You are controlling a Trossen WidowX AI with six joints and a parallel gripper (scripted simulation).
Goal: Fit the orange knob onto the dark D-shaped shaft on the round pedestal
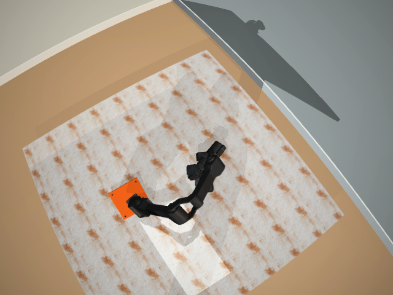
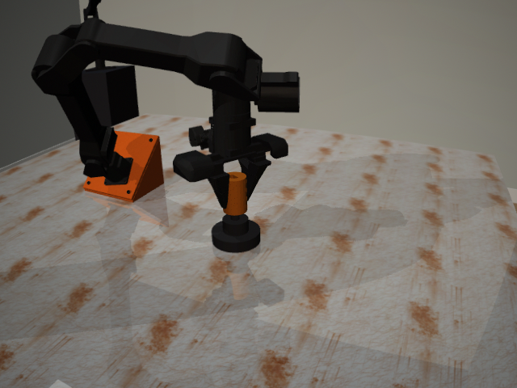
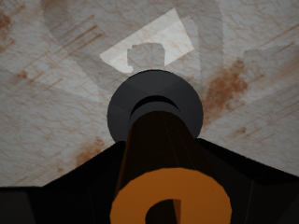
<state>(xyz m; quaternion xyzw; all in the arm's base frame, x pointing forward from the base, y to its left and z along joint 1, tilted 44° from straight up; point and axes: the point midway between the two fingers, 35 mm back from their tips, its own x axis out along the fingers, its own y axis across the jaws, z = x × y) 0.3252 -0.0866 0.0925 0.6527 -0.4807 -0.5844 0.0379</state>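
My gripper tip is now 2 cm below the orange knob. From my gripper tip the other things lie so: dark round pedestal (4 cm below).
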